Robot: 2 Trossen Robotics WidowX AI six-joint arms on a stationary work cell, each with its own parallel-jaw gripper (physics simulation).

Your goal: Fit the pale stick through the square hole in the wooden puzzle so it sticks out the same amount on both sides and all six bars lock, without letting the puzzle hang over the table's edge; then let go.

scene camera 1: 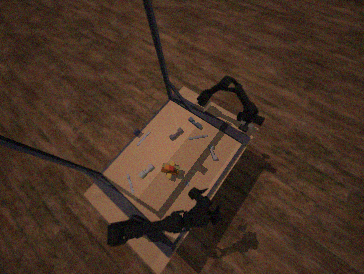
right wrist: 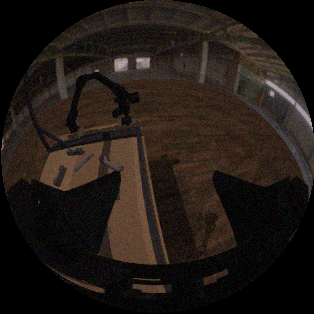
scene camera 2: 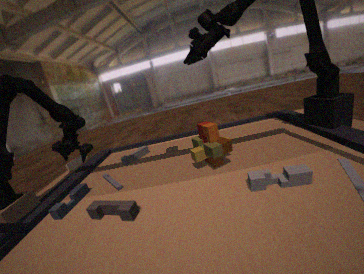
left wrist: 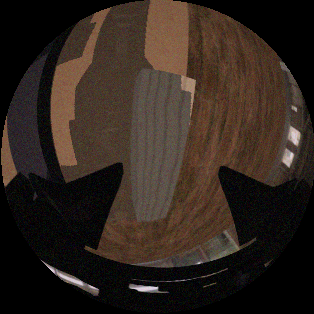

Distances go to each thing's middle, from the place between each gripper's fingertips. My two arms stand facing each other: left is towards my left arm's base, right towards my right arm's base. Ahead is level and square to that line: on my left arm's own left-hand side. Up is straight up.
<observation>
Now: the pale stick (left wrist: 162, 101) 20 mm to the right of my left hand and 10 mm behind it.
I see the pale stick 650 mm to the left of my right hand, 310 mm below it and 30 mm ahead of it.
</observation>
